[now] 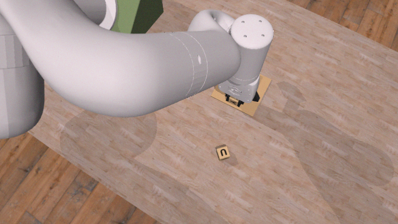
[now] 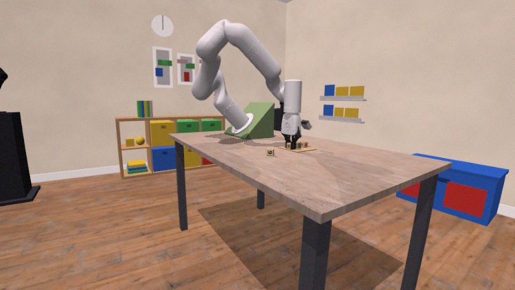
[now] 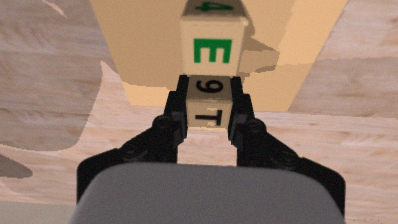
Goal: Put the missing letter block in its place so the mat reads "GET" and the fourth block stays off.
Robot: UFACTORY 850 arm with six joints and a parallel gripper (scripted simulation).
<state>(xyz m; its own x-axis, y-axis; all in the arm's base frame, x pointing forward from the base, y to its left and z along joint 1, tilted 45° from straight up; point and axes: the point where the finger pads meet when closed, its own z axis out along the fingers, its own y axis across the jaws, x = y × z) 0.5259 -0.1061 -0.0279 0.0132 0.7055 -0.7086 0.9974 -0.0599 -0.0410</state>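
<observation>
My hand is 1 cm above the block. The rest, counted from my hand: tan mat 5 cm to the left, 2 cm below.
</observation>
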